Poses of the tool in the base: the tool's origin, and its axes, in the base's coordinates. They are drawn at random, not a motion.
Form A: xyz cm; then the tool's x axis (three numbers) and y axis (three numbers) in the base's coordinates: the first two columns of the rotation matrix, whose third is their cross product.
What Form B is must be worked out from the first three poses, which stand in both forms.
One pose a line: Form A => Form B
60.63, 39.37, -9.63, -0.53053, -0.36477, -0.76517, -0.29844, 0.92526, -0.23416 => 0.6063, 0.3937, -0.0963, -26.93, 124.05, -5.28
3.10, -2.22, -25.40, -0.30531, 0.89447, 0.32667, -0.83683, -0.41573, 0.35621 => 0.0310, -0.0222, -0.2540, 33.05, 8.11, 109.86
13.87, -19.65, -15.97, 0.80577, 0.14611, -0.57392, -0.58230, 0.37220, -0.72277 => 0.1387, -0.1965, -0.1597, -62.91, 26.17, 27.95
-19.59, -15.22, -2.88, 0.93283, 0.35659, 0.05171, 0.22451, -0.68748, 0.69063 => -0.1959, -0.1522, -0.0288, 134.88, 23.45, 13.46
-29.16, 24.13, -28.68, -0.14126, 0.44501, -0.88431, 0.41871, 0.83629, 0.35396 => -0.2916, 0.2413, -0.2868, 38.13, 100.76, 1.49
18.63, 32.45, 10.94, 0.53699, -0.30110, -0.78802, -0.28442, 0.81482, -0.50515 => 0.1863, 0.3245, 0.1094, -37.09, 58.65, -0.62
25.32, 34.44, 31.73, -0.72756, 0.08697, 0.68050, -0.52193, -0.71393, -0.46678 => 0.2532, 0.3444, 0.3173, 52.69, -54.36, 140.70
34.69, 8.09, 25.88, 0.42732, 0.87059, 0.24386, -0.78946, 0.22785, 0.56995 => 0.3469, 0.0809, 0.2588, 39.86, 7.80, 65.77
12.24, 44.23, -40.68, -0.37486, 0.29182, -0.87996, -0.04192, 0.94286, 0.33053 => 0.1224, 0.4423, -0.4068, 10.38, 110.40, 20.40
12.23, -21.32, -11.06, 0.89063, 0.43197, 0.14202, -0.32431, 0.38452, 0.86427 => 0.1223, -0.2132, -0.1106, 61.49, 6.47, 27.68
